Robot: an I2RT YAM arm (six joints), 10 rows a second.
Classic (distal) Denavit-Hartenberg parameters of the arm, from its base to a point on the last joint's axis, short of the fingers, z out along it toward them. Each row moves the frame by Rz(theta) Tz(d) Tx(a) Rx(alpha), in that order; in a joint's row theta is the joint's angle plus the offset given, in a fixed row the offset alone. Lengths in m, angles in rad.
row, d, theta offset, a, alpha
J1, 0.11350, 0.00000, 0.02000, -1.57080
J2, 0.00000, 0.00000, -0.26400, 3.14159
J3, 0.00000, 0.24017, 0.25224, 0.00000
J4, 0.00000, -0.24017, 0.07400, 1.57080
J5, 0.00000, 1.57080, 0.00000, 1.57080
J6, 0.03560, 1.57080, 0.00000, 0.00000
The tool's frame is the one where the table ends.
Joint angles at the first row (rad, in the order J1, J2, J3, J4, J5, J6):
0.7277, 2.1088, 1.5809, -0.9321, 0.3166, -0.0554
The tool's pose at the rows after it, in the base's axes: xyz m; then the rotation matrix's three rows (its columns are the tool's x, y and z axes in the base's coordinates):
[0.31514, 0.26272, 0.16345], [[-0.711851, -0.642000, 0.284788], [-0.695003, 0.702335, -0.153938], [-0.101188, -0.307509, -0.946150]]
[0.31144, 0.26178, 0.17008], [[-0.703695, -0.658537, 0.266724], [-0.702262, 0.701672, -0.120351], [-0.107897, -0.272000, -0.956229]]
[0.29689, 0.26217, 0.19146], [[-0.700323, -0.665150, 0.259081], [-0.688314, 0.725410, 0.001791], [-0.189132, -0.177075, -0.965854]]
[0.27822, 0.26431, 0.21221], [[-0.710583, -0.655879, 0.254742], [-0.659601, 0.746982, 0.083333], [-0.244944, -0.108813, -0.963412]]
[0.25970, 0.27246, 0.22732], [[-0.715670, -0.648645, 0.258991], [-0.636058, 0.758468, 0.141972], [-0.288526, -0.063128, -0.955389]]
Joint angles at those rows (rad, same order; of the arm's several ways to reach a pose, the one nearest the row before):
0.7213, 2.1077, 1.5874, -0.9325, 0.3085, -0.0545
0.7223, 2.0844, 1.5799, -0.9409, 0.2699, -0.0640
0.7389, 1.9950, 1.5323, -0.9111, 0.1740, -0.0377
0.7707, 1.9139, 1.4991, -0.9111, 0.1179, 0.0219
0.8181, 1.8613, 1.4855, -0.9093, 0.0921, 0.0880

